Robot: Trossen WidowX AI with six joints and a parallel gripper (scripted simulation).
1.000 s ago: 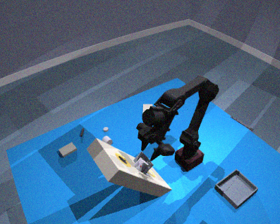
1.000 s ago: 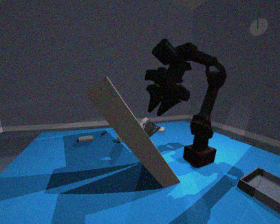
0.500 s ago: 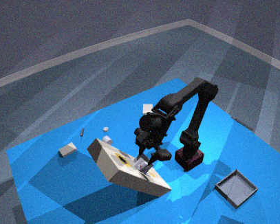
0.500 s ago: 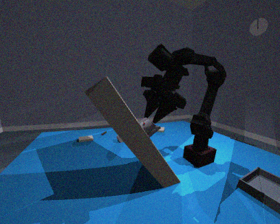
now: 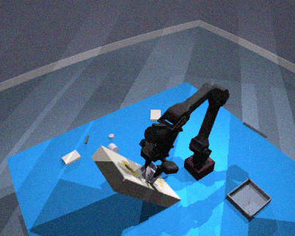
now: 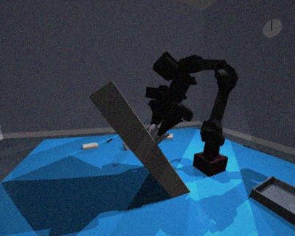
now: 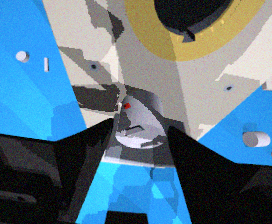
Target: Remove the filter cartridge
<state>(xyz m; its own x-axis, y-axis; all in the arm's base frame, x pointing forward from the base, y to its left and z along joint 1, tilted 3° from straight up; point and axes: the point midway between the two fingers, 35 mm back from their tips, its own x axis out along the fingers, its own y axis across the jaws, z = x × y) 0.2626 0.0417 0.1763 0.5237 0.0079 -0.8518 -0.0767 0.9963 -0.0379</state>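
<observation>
Right now my gripper tip is 5 cm short of the beige service panel, 2 cm above it and 1 cm to the left of it. Also, from my gripper tip: grey tray (37 cm behind, 24 cm to the left, 19 cm below); white round filter cartridge (right at my gripper tip).
</observation>
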